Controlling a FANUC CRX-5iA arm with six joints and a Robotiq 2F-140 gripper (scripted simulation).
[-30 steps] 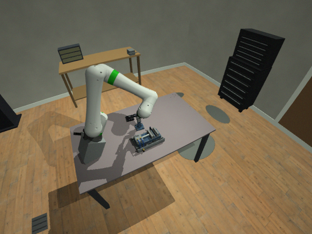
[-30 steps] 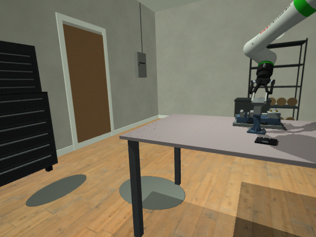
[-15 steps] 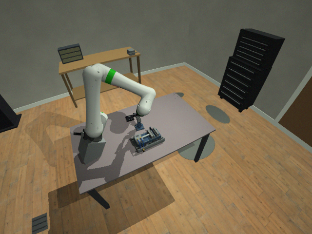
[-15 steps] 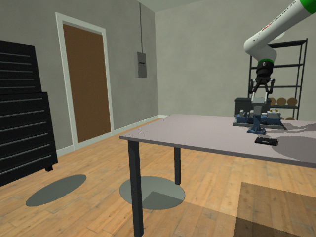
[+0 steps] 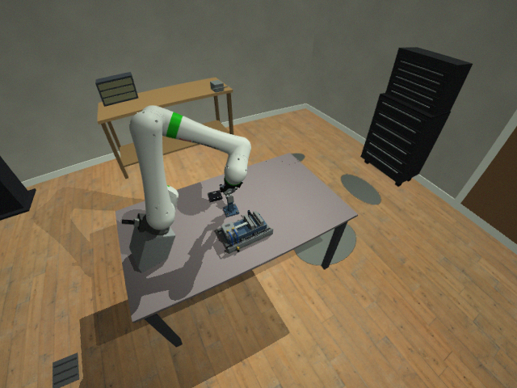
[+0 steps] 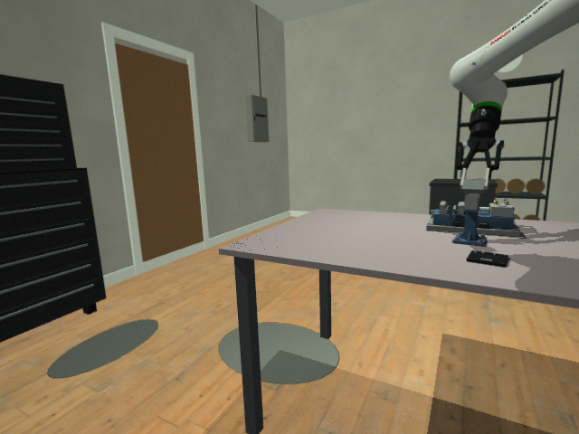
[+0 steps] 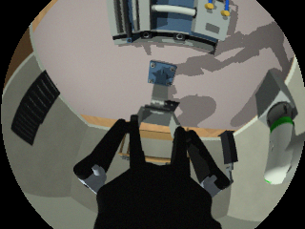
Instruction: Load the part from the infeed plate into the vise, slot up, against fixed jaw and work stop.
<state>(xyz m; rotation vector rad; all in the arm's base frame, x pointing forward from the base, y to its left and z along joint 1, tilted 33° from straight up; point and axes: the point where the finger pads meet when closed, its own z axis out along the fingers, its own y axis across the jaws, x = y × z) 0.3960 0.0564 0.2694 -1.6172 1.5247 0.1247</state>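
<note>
The part lies 1 cm to the left of my hand and 2 cm below it. Round my hand: air cylinder: 9 cm behind, 20 cm to the right, 13 cm below; vise: 1 cm ahead, 19 cm to the right, 17 cm below; black infeed plate: 5 cm behind, 20 cm to the left, 20 cm below.
</note>
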